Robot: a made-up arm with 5 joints. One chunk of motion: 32 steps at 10 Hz.
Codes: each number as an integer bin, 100 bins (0 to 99) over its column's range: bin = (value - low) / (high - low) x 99, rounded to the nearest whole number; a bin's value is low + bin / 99 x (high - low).
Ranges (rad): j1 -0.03..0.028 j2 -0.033..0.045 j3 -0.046..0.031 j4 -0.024..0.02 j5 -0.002..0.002
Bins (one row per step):
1: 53 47 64 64 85
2: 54 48 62 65 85
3: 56 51 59 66 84
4: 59 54 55 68 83
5: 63 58 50 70 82
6: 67 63 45 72 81
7: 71 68 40 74 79
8: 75 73 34 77 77
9: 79 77 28 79 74
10: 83 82 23 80 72
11: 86 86 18 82 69
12: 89 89 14 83 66
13: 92 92 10 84 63
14: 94 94 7 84 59
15: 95 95 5 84 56
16: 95 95 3 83 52
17: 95 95 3 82 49
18: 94 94 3 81 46
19: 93 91 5 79 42
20: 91 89 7 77 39
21: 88 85 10 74 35
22: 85 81 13 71 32
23: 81 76 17 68 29
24: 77 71 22 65 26
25: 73 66 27 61 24
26: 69 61 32 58 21
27: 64 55 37 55 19
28: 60 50 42 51 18
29: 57 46 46 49 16
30: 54 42 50 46 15
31: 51 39 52 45 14
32: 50 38 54 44 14
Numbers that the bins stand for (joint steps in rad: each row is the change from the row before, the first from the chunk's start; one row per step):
1: 0.00105 0.00403 0.00378 0.00444 0.00143
2: 0.00164 0.00482 0.00222 0.00489 0.00143
3: 0.00281 0.00718 -0.00011 0.00533 0.00139
4: 0.00457 0.00955 -0.00322 0.00622 0.00135
5: 0.00691 0.01270 -0.00711 0.00711 0.00131
6: 0.00925 0.01664 -0.01100 0.00800 0.00127
7: 0.01160 0.02058 -0.01489 0.00889 0.00119
8: 0.01394 0.02452 -0.01956 0.01022 0.00111
9: 0.01628 0.02767 -0.02422 0.01111 0.00099
10: 0.01863 0.03161 -0.02811 0.01156 0.00091
11: 0.02038 0.03476 -0.03200 0.01244 0.00079
12: 0.02214 0.03712 -0.03511 0.01289 0.00067
13: 0.02390 0.03948 -0.03822 0.01333 0.00055
14: 0.02507 0.04106 -0.04056 0.01333 0.00038
15: 0.02566 0.04185 -0.04211 0.01333 0.00026
16: 0.02566 0.04185 -0.04367 0.01289 0.00010
17: 0.02566 0.04185 -0.04367 0.01244 -0.00002
18: 0.02507 0.04106 -0.04367 0.01200 -0.00014
19: 0.02448 0.03870 -0.04211 0.01111 -0.00030
20: 0.02331 0.03712 -0.04056 0.01022 -0.00042
21: 0.02156 0.03397 -0.03822 0.00889 -0.00059
22: 0.01980 0.03082 -0.03589 0.00756 -0.00071
23: 0.01745 0.02688 -0.03278 0.00622 -0.00083
24: 0.01511 0.02294 -0.02889 0.00489 -0.00095
25: 0.01277 0.01900 -0.02500 0.00311 -0.00103
26: 0.01042 0.01506 -0.02111 0.00178 -0.00115
27: 0.00749 0.01033 -0.01722 0.00044 -0.00123
28: 0.00515 0.00639 -0.01333 -0.00133 -0.00127
29: 0.00339 0.00324 -0.01022 -0.00222 -0.00135
30: 0.00164 0.00009 -0.00711 -0.00356 -0.00139
31: -0.00012 -0.00227 -0.00556 -0.00400 -0.00143
32: -0.00071 -0.00306 -0.00400 -0.00444 -0.00143

